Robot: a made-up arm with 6 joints. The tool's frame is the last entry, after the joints. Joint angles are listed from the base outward.
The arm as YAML. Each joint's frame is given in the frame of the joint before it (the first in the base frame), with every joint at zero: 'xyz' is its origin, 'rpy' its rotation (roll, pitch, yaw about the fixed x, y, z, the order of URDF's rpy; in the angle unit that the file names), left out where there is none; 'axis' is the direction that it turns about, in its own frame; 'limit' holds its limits. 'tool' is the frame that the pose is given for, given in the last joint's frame.
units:
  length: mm
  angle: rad
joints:
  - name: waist
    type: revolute
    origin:
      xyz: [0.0, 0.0, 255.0]
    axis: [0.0, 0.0, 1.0]
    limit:
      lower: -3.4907
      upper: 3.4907
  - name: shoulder
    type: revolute
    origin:
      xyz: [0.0, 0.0, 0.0]
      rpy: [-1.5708, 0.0, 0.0]
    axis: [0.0, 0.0, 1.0]
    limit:
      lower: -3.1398
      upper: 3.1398
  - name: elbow
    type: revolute
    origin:
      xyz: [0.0, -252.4, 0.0]
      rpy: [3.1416, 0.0, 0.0]
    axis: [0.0, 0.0, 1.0]
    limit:
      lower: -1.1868
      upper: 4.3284
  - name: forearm
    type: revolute
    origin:
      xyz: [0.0, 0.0, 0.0]
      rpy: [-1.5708, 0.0, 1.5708]
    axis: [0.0, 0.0, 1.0]
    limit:
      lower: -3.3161
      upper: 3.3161
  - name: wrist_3
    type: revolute
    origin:
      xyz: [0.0, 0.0, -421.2]
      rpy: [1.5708, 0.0, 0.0]
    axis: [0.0, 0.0, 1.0]
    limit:
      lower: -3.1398
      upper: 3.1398
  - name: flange
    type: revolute
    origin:
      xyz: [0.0, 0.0, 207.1]
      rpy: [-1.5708, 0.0, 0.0]
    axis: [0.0, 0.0, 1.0]
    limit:
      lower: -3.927
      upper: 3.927
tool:
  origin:
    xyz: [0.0, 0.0, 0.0]
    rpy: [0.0, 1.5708, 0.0]
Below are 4 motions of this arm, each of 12 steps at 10 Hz.
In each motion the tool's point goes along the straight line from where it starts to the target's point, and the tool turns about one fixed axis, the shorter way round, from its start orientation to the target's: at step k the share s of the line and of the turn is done. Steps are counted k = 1, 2, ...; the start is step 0. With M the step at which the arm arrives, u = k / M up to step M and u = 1 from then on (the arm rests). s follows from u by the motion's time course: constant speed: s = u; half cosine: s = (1 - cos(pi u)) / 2; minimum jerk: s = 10 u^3 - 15 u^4 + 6 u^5.
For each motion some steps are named. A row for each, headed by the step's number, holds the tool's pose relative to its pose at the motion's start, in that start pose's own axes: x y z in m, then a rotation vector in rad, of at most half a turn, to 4 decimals.
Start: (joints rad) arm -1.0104 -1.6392 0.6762 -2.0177 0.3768 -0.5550
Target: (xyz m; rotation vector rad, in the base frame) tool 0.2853 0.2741 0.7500 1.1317 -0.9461 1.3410
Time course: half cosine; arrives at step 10
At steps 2, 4, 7, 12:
2: -0.0193 -0.0352 0.0133 0.0054 -0.0114 -0.0596
4: -0.0700 -0.1274 0.0482 0.0194 -0.0412 -0.2158
7: -0.1609 -0.2927 0.1109 0.0447 -0.0946 -0.4958
12: -0.2026 -0.3687 0.1396 0.0562 -0.1192 -0.6245

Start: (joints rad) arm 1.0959 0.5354 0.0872 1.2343 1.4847 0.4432
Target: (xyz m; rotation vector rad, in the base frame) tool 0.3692 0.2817 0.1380 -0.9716 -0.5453 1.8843
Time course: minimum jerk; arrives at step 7
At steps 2, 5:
2: -0.0357 0.0405 0.0182 0.0943 0.1147 0.0587
5: -0.2109 0.2393 0.1073 0.5571 0.6783 0.3472

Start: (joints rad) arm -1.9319 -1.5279 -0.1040 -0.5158 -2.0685 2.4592
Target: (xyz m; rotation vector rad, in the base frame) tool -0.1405 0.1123 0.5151 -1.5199 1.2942 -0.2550
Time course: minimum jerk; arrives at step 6
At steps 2, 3, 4, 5, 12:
2: 0.0244 0.0168 0.0141 0.0425 -0.0153 -0.0535
3: 0.0582 0.0401 0.0336 0.1013 -0.0364 -0.1275
4: 0.0919 0.0633 0.0532 0.1600 -0.0575 -0.2014
5: 0.1122 0.0773 0.0649 0.1953 -0.0702 -0.2459
12: 0.1163 0.0801 0.0673 0.2025 -0.0728 -0.2550

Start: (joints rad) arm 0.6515 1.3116 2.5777 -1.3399 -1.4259 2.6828
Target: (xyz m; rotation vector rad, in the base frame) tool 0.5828 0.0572 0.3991 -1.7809 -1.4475 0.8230
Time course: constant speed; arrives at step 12
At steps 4, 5, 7, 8, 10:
4: -0.0953 0.0568 0.0576 0.0686 0.1189 0.1528
5: -0.1192 0.0710 0.0720 0.0858 0.1486 0.1910
7: -0.1668 0.0993 0.1008 0.1201 0.2081 0.2674
8: -0.1906 0.1135 0.1152 0.1373 0.2378 0.3056
10: -0.2383 0.1419 0.1440 0.1716 0.2973 0.3821

